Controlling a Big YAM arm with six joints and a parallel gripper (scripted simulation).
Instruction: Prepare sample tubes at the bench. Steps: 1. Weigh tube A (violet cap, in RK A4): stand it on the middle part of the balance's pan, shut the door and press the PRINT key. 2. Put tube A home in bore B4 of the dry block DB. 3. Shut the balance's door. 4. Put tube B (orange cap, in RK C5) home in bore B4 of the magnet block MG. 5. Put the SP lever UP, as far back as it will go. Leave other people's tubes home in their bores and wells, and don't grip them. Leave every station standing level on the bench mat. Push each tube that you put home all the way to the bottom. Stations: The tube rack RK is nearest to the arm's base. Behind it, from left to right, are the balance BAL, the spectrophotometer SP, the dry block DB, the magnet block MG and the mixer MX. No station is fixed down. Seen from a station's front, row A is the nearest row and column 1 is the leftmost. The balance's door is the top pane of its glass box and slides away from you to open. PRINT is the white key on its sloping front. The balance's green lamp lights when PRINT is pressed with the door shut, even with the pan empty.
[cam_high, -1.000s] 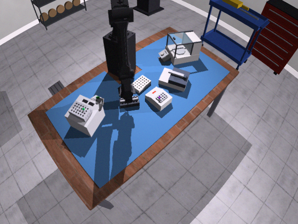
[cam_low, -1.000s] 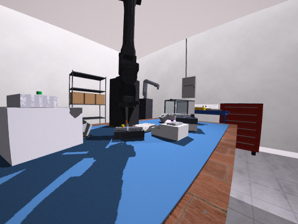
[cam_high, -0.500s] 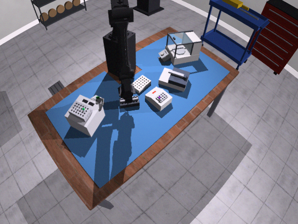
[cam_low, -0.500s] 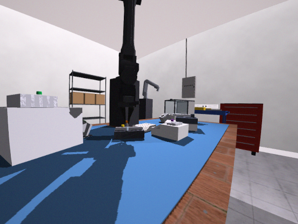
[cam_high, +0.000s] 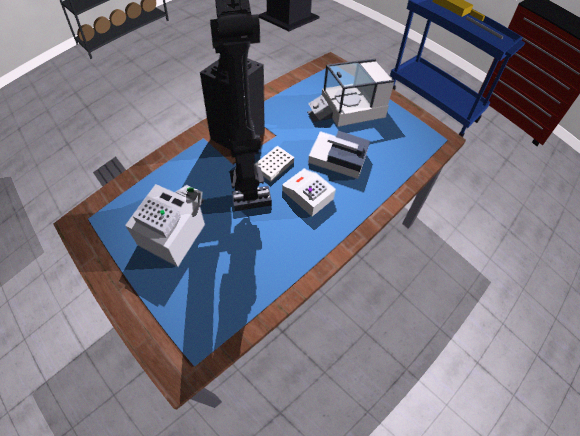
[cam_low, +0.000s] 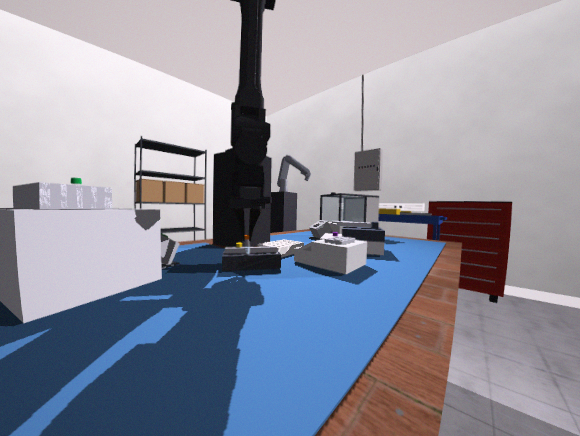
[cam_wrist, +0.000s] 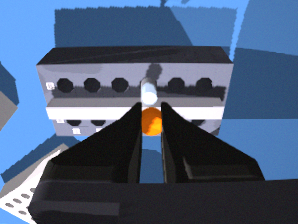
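My gripper is now 5 cm above the magnet block MG, 2 cm to the right of it and 1 cm past it. Round my hand: tube rack RK 19 cm to the left, 7 cm behind, 6 cm below; then violet-capped tube 15 cm to the left, 14 cm ahead, 1 cm below; then yellow-capped tube 4 cm below, 3 cm behind.
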